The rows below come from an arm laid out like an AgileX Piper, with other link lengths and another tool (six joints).
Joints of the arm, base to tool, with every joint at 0 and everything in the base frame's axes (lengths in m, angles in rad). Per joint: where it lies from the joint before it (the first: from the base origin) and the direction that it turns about. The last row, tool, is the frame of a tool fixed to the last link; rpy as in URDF.
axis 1: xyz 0 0 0.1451 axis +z
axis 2: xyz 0 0 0 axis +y
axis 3: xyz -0.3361 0 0.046 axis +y
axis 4: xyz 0.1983 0 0.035 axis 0.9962 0 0.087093
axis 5: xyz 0 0 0 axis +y
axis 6: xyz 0.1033 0 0.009 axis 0.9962 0 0.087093
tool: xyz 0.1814 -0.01 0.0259 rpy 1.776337 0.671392 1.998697
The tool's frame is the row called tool.
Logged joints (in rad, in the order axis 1, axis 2, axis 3, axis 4, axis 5, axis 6), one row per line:
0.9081 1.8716 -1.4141 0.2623 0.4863 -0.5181
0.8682 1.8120 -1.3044 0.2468 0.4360 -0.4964
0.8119 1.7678 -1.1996 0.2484 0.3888 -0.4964
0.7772 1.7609 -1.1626 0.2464 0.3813 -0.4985
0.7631 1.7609 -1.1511 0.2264 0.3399 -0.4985
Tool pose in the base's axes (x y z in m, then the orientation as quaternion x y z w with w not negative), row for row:
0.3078 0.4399 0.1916 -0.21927 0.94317 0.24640 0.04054
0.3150 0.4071 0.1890 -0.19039 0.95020 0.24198 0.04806
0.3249 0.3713 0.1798 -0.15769 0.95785 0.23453 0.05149
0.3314 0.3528 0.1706 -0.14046 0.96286 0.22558 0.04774
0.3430 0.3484 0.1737 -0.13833 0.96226 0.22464 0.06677
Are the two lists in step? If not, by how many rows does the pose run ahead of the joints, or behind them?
They are in step.
